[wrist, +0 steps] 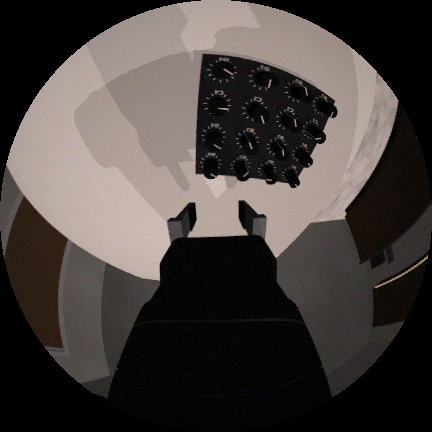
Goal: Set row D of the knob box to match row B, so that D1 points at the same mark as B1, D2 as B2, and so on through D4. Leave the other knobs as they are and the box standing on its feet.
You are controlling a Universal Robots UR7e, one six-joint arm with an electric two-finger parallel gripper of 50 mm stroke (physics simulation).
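Frame: origin at the arm's base, x ahead, y left, z up, level; centimetres.
Where they show: gripper, fingertip midpoint: [216, 209].
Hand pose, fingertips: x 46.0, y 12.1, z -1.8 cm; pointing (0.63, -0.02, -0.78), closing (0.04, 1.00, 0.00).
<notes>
After its pixels a point has its place.
The dark knob box [232, 92] {x 33.6, y 14.1, z -2.3 cm} shows upside down in the upper part of the view, with four rows of round black knobs. Row D is farthest from my gripper: D4 [223, 70] {x 32.0, y 13.5, z -0.8 cm}, D3 [265, 80] {x 32.5, y 15.8, z -0.8 cm}, D2 [300, 93] {x 32.8, y 18.2, z -0.8 cm} and D1 [326, 108] {x 33.3, y 20.8, z -0.9 cm}. Row B holds B4 [214, 139] {x 36.8, y 12.6, z -0.8 cm}, B3 [249, 143] {x 37.1, y 15.0, z -0.8 cm}, B2 [280, 149] {x 37.6, y 17.5, z -0.9 cm} and B1 [304, 157] {x 38.1, y 20.0, z -0.9 cm}. The knobs carry pale pointer lines; those of D1 and B1 are seen steeply and hard to read. My gripper [216, 209] {x 46.0, y 12.1, z -1.8 cm} is open and empty, short of the box's near row in the view.
Row C [218, 106] {x 34.4, y 13.0, z -0.8 cm} lies between rows D and B, and row A [210, 168] {x 39.2, y 12.1, z -0.8 cm} is nearest my gripper. The box stands on a pale table top [60, 165] {x 34.6, y -11.4, z -4.6 cm}, with arm shadows at the left. A mottled grey-white strip [357, 165] and dark brown furniture [395, 175] show at the right.
</notes>
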